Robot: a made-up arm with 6 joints.
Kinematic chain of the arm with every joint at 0, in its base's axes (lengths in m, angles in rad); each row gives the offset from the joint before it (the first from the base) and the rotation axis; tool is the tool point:
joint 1: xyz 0 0 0.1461 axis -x
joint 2: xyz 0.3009 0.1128 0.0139 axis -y
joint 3: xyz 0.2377 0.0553 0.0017 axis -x
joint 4: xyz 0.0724 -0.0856 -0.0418 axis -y
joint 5: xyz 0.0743 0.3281 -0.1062 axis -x
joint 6: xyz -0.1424 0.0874 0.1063 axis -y
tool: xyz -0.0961 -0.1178 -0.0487
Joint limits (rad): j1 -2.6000..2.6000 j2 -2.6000..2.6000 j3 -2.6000..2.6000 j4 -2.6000..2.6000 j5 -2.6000..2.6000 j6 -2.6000..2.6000
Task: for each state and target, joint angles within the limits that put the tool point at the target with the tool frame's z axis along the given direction. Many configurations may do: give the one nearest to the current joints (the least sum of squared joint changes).
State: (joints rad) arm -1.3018 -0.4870 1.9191 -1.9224 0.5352 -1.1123
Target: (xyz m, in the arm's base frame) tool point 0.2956 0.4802 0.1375 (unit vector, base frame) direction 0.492 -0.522 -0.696
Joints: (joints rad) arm -1.5312 -1.1337 2.3680 -2.0146 0.2676 -1.3619
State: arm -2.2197 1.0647 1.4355 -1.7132 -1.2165 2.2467
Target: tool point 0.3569 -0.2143 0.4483 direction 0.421 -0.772 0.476
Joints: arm -1.6163 1.8264 0.9806 -2.4186 -1.9822 2.5890
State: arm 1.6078 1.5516 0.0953 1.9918 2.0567 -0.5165
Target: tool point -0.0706 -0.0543 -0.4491 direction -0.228 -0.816 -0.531
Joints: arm 2.2385 2.5173 -0.2387 2.2838 1.6767 -0.1176
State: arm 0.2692 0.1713 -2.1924 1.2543 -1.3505 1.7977
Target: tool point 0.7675 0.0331 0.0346 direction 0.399 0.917 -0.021
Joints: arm 0.7890 -0.5858 -2.1587 1.3919 -1.0351 1.8753
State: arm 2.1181 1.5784 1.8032 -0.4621 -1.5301 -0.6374
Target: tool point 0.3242 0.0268 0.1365 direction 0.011 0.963 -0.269
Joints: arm 2.3449 0.6869 2.3435 -0.8144 -2.3648 -1.3628
